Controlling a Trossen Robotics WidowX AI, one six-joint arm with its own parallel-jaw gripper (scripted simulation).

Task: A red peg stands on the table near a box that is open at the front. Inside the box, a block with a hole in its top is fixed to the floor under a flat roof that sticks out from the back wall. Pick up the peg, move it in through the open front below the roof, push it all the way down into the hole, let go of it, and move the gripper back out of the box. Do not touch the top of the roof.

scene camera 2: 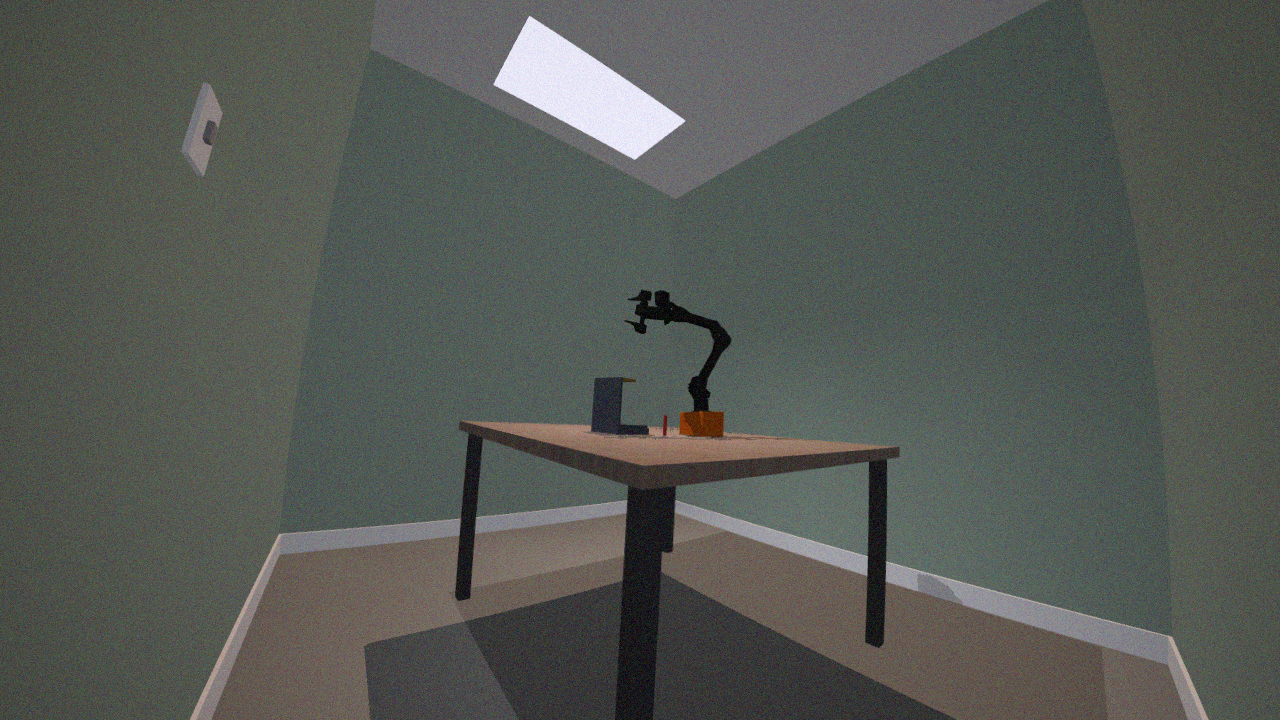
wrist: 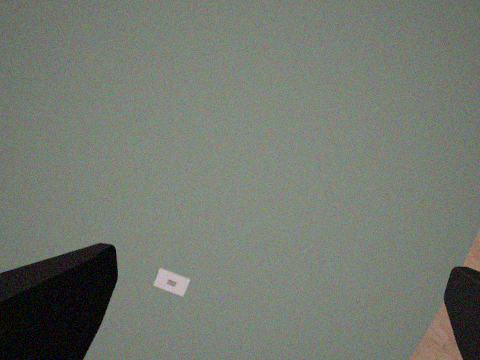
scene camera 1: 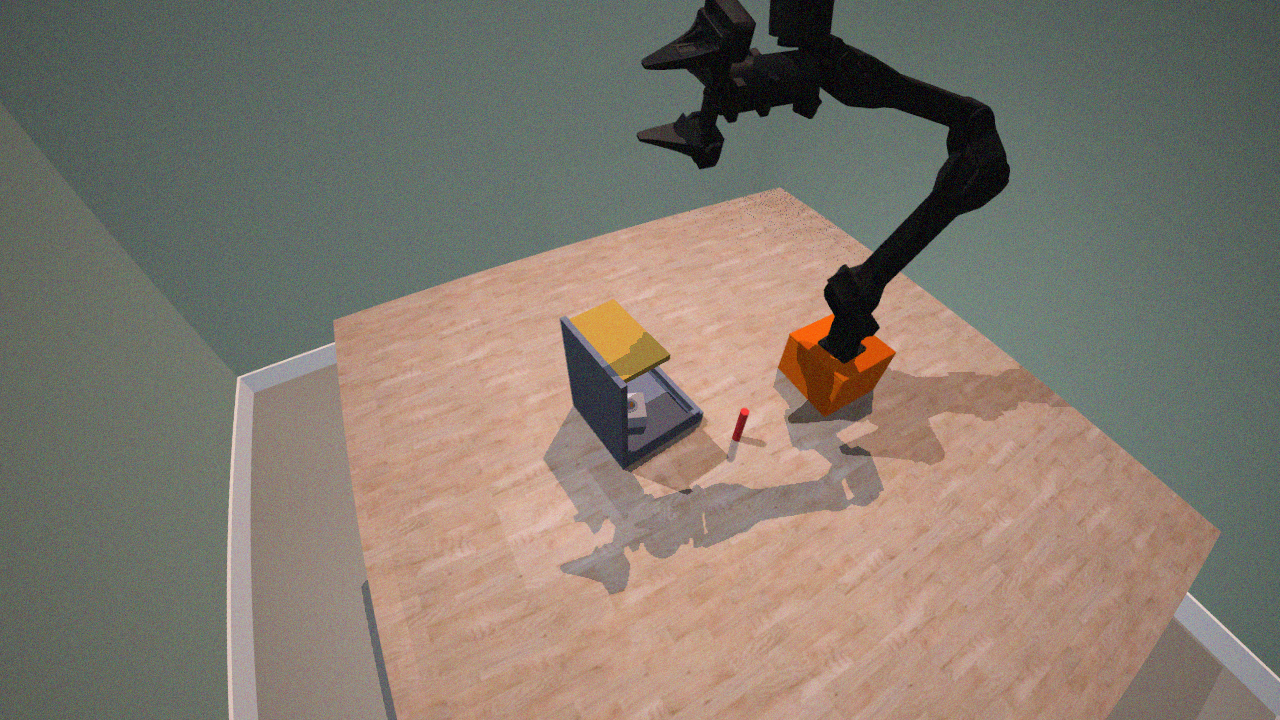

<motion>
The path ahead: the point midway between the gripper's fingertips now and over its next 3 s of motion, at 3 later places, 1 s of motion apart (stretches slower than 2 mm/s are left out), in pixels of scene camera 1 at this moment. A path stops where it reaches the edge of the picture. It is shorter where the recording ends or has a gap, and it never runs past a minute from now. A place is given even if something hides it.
My gripper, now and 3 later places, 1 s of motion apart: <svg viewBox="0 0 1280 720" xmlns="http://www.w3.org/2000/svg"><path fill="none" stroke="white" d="M640 103L700 238L766 315L738 375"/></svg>
</motion>
